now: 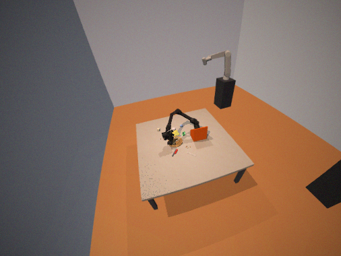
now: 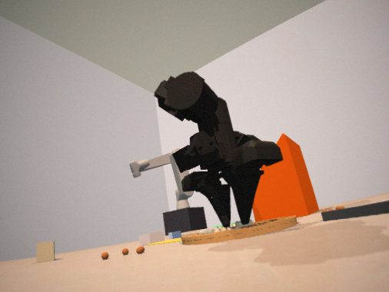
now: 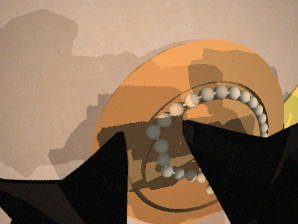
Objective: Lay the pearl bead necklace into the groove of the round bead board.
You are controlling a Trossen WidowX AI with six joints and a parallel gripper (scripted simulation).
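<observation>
Now: the round wooden bead board 60 mm behind my gripper tip, 20 mm to the right of it and 10 mm below it. Also, from my gripper tip: tan cube (100 mm ahead, 350 mm to the right); then yellow flat piece (120 mm behind, 190 mm to the right, 20 mm below); then red-handled tool (160 mm to the left, 10 mm below).
</observation>
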